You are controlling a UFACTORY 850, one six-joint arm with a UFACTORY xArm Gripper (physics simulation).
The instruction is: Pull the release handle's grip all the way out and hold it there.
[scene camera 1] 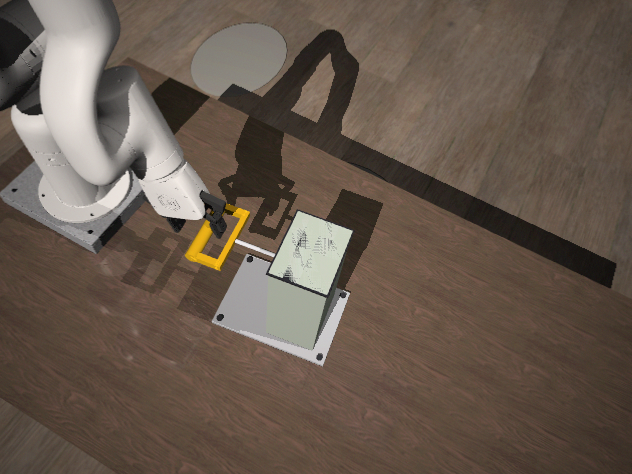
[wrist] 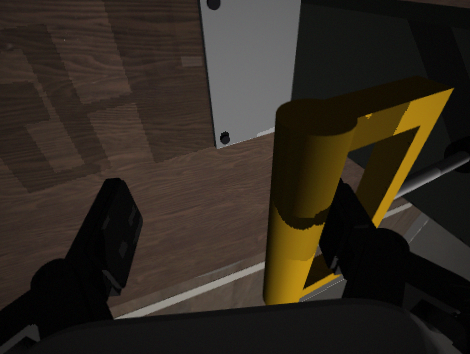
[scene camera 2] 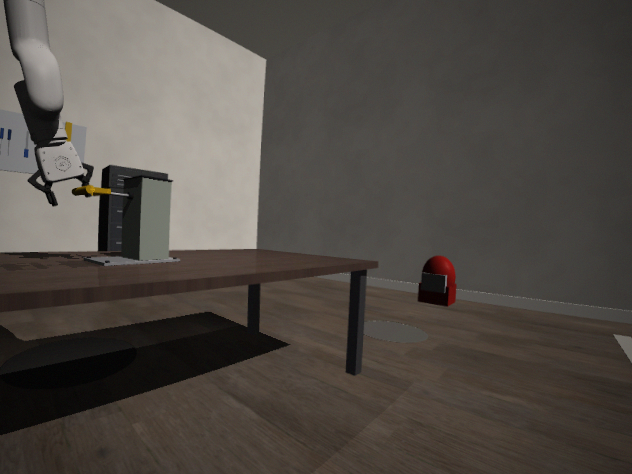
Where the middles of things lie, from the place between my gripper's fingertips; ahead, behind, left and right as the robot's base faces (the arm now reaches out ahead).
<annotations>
Right now my hand is 18 cm short of the grey base plate (scene camera 1: 243, 309), 17 cm above it and 1 cm to the left of it.
</annotations>
